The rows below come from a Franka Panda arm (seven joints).
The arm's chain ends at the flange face. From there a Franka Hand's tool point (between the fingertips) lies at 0.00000 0.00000 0.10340 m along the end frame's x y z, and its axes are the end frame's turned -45 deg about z.
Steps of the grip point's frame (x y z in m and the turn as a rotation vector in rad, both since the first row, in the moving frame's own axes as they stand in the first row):
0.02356 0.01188 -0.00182 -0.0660 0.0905 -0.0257
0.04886 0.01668 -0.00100 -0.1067 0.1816 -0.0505
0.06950 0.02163 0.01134 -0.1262 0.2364 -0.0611
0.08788 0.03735 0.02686 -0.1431 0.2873 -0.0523
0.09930 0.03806 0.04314 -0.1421 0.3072 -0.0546
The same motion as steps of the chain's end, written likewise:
0.01367 -0.00632 -0.00117 0.0173 0.1107 -0.0257
0.02557 -0.01679 0.00128 0.0530 0.2039 -0.0505
0.03850 -0.02509 0.01503 0.0779 0.2564 -0.0611
0.05791 -0.02456 0.03214 0.1020 0.3043 -0.0523
0.06524 -0.03058 0.04901 0.1167 0.3177 -0.0546

